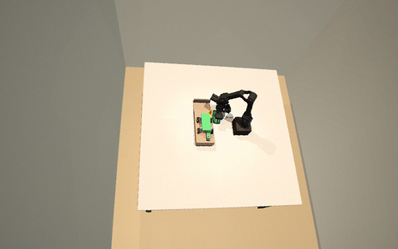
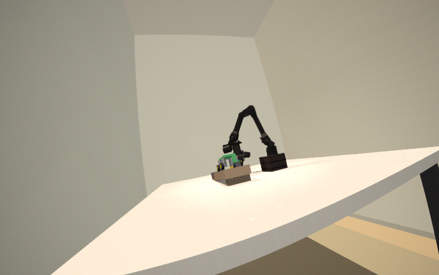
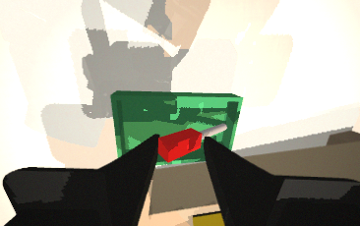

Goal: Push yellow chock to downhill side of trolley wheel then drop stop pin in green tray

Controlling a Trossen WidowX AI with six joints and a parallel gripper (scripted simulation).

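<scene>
Right now my gripper tip is 40 mm above the green tray. From my gripper tip the other things lie so: green trolley (140 mm to the left, 110 mm ahead, 70 mm above); then tan ramp (130 mm to the left, 110 mm ahead, 10 mm above); then red-headed stop pin (20 mm to the left, 10 mm below).
</scene>
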